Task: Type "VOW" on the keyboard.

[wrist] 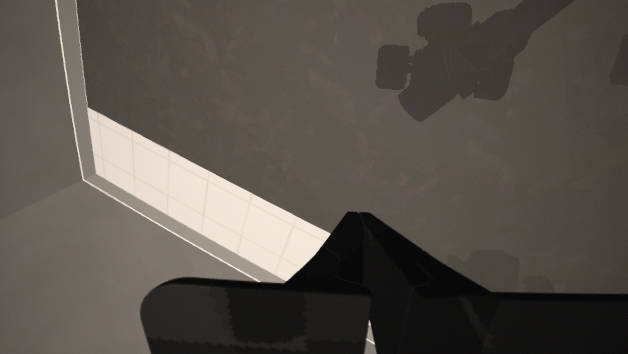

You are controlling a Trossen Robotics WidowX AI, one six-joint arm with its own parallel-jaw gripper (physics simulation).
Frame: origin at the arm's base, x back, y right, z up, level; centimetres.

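Seen in the pictures: gripper, fingertip midpoint: point(356, 223).
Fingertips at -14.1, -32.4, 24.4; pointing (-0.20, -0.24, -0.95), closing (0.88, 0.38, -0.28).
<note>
A point is followed by its place in that frame, as x, y, z.
My gripper point(356, 223) @[-14.0, -32.4, 24.4] is black and stands at the bottom middle of the wrist view. Its two fingers meet at the tips, shut with no object between them. The keyboard does not show in this view, so I cannot tell where the gripper is relative to it.
A large dark mottled surface point(280, 100) @[-30.9, -45.7, -12.5] fills the upper middle and right. Dark arm-like shadows point(450, 65) @[-9.7, -28.0, -12.5] lie on it at the upper right. A bright tiled strip point(190, 185) runs along its lower left edge, bordered by a grey frame point(83, 115). A plain grey wall point(90, 270) is at the lower left.
</note>
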